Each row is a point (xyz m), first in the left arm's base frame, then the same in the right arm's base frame.
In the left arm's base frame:
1: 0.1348 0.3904 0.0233
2: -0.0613 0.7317 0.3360
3: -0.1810 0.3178 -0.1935
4: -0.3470 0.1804 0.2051
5: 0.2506 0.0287 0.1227
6: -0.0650 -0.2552 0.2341
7: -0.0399 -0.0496 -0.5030
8: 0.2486 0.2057 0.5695
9: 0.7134 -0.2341 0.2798
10: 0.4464 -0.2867 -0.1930
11: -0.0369 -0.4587 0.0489
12: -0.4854 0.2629 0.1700
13: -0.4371 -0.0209 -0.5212
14: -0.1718 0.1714 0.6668
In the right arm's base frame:
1: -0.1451 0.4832 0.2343
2: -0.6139 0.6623 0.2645
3: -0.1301 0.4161 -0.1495
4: -0.4680 0.1309 -0.0502
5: -0.0207 0.1414 0.3819
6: -0.1719 -0.2228 0.1892
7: 0.3157 0.2002 -0.2226
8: -0.4214 0.1676 0.6459
9: 0.2150 -0.0533 0.8450
10: 0.4405 -0.0128 0.3500
11: 0.0578 -0.3487 0.1002
12: -0.5488 0.1891 -0.1817
13: 0.0997 0.1488 -0.5537
14: -0.7128 0.0173 0.3634

